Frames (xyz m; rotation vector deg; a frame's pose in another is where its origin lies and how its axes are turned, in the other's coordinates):
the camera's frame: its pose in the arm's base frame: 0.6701 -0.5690 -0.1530 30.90 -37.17 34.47
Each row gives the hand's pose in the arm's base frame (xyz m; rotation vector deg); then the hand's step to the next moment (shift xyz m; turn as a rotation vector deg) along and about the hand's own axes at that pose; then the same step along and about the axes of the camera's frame.
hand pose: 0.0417 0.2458 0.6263 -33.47 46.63 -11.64
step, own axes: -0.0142 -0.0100 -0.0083 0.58 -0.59 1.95
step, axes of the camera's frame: -0.0050 0.0084 0.0166 1.92 -0.88 -0.09
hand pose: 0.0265 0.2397 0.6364 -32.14 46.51 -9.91
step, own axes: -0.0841 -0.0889 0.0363 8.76 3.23 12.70
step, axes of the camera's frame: 0.0568 0.0283 0.1108 11.06 -6.63 -9.06
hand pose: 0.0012 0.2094 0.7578 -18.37 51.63 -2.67
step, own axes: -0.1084 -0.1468 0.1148 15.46 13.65 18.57
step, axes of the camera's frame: 0.1234 -0.0359 0.1731 16.24 -5.84 -21.73
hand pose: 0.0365 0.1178 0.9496 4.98 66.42 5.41
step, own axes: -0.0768 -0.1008 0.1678 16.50 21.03 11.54
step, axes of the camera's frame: 0.1287 -0.1287 0.1053 12.82 2.84 -25.98
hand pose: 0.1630 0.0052 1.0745 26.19 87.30 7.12
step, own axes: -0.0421 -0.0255 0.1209 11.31 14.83 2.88
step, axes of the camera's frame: 0.0684 -0.1101 0.0154 6.34 6.20 -16.66
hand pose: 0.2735 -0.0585 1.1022 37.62 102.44 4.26
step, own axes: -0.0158 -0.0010 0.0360 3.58 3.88 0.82
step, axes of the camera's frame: 0.0173 -0.0353 -0.0012 1.34 1.69 -4.89
